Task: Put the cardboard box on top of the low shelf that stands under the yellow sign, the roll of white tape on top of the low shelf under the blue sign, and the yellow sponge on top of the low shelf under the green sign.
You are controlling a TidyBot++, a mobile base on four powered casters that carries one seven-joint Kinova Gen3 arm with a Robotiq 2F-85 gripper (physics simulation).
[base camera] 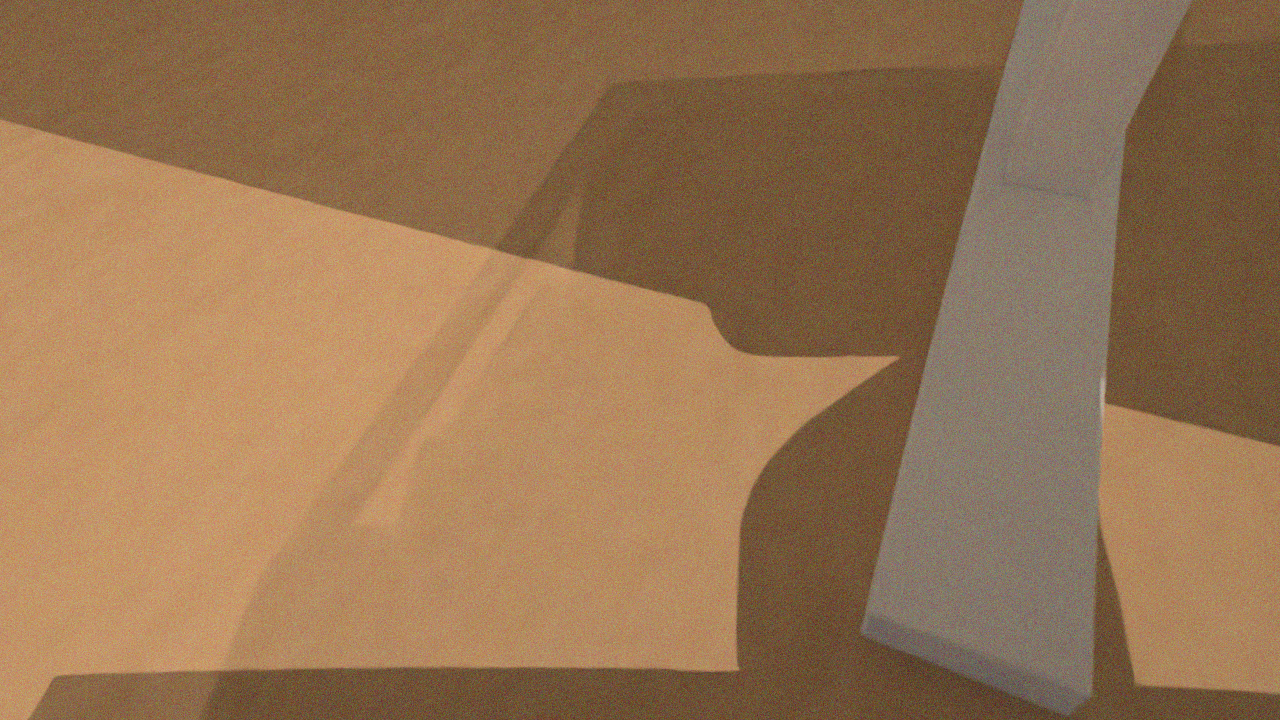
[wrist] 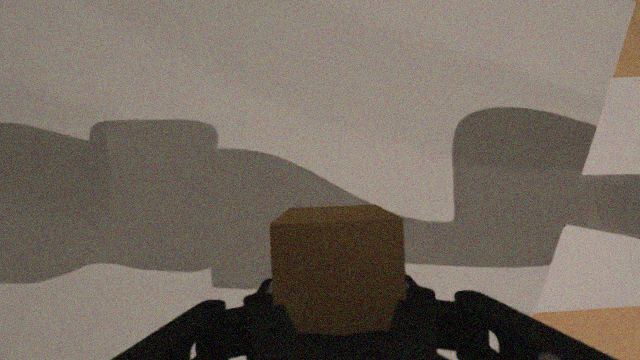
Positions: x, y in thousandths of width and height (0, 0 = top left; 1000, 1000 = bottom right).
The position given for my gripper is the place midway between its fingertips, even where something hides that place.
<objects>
my gripper: wrist 526, 790; not seen in the base camera view (out of frame)
brown cardboard box: wrist 532, 751; not seen in the base camera view (out of frame)
</objects>
